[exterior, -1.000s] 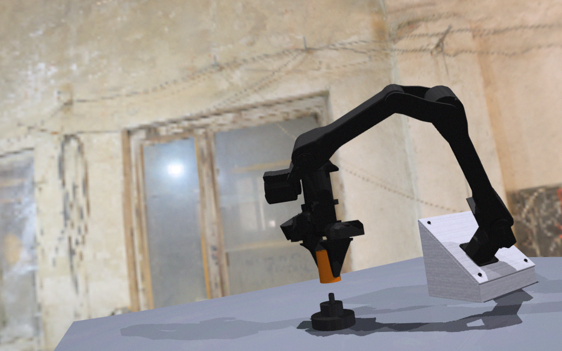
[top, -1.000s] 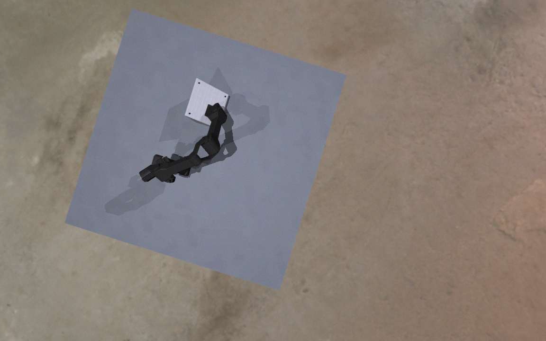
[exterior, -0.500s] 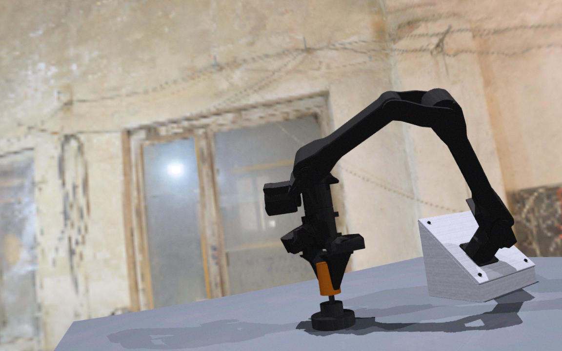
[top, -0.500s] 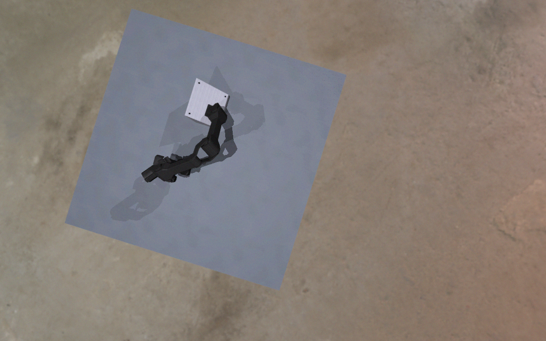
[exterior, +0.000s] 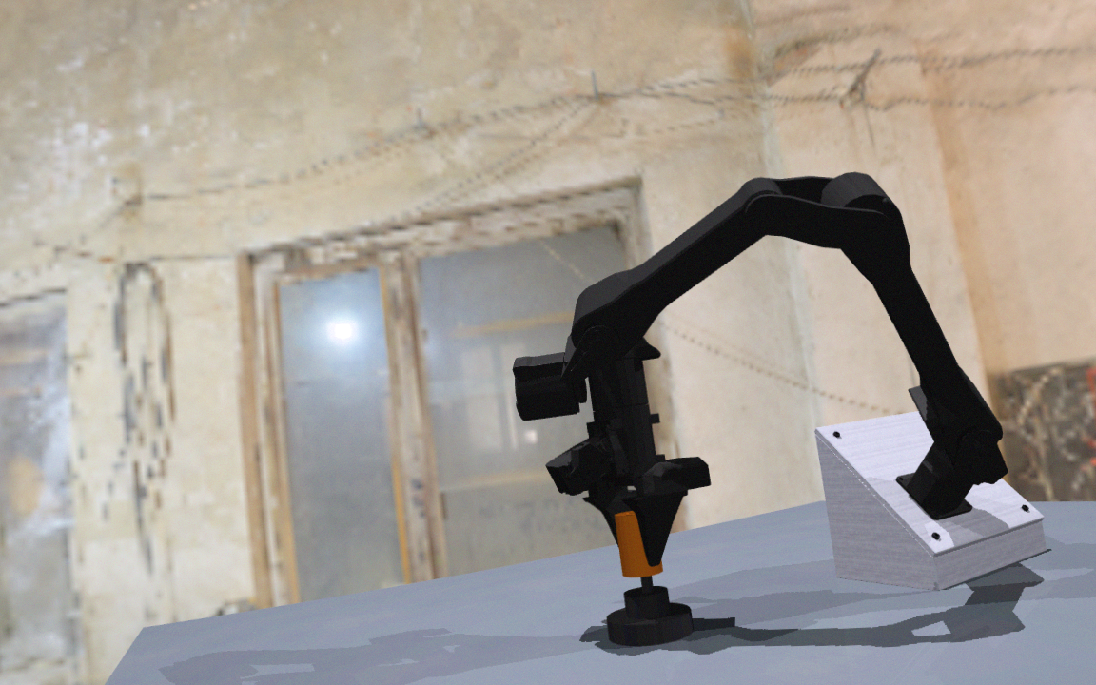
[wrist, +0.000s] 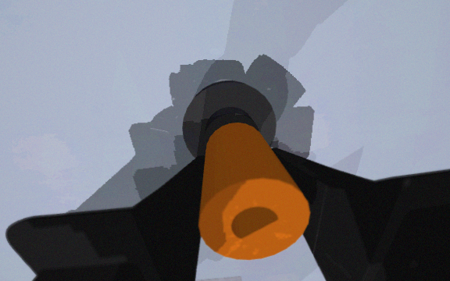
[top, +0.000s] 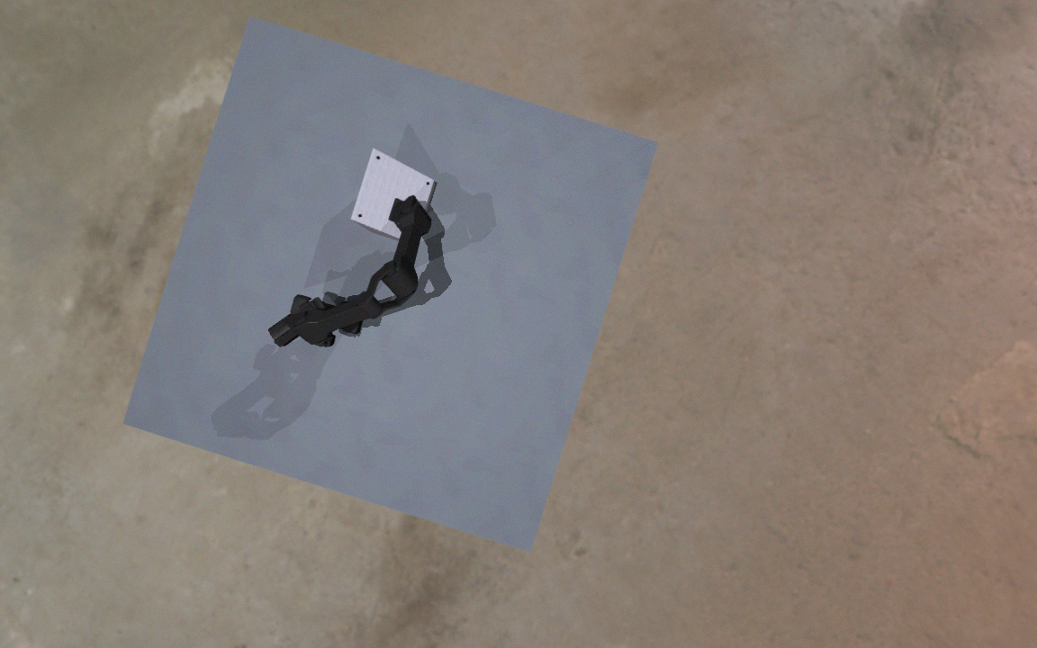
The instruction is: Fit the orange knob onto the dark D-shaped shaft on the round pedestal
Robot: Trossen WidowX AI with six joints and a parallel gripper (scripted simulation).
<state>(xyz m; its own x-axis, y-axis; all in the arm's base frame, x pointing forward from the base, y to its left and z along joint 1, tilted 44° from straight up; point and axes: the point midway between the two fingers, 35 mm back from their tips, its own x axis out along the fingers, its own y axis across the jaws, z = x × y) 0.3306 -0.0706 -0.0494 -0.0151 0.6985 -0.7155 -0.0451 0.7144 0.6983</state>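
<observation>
Right now my gripper tip is 20 mm below the orange knob. Round my gripper tip: dark pedestal (40 mm below).
</observation>
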